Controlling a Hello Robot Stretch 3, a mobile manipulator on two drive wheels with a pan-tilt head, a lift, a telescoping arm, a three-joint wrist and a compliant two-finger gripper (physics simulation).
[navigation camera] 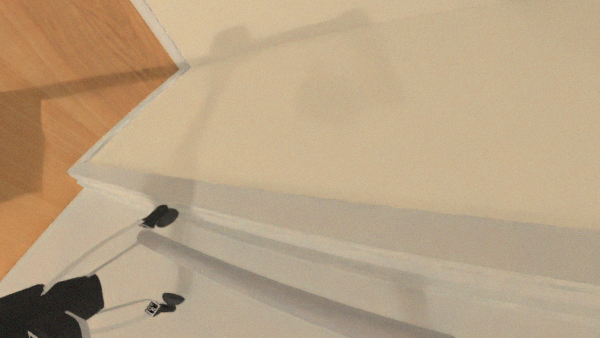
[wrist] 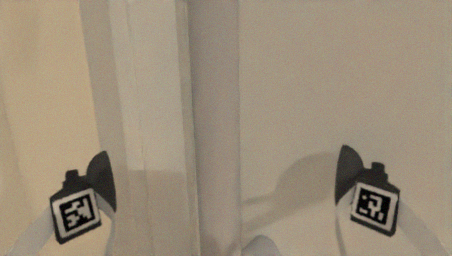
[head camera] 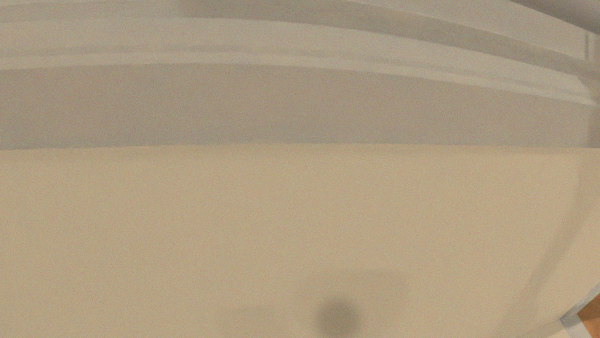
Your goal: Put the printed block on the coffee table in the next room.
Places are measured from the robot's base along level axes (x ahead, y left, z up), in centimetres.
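Pixels of known places: gripper, fingertip midpoint: (navigation camera: 178, 255).
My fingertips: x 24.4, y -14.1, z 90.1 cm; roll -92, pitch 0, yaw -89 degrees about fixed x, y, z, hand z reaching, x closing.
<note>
Behind a point stands the place of what it marks.
My gripper (navigation camera: 170, 258) @(y -14.0, x 24.4, z 90.1 cm) (wrist: 225, 169) @(y -14.0, x 24.4, z 90.1 cm) is open and empty, its two dark fingertips spread wide. In the navigation view it is at the lower left, over a pale panel. A long grey bar (navigation camera: 250, 280) @(y -12.2, x 23.6, z 107.7 cm) (wrist: 215, 100) runs through the gap between the fingertips as seen in the wrist and navigation views; its depth relative to them is hard to tell. The fingers are not closed on it. The printed block and the coffee table do not show in these views.
A beige wall (head camera: 250, 215) @(y 4.1, x 38.1, z 123.1 cm) (navigation camera: 450, 125) @(y 11.0, x 44.1, z 132.4 cm) (wrist: 45, 100) fills much of the views, beside pale moulded trim (head camera: 225, 60) @(y -5.8, x 28.2, z 126.7 cm) (wrist: 150, 100). The grey bar's side shows at the head view's upper right. Orange wood flooring (navigation camera: 100, 40) (head camera: 592, 317) lies past the wall's white-edged corner.
</note>
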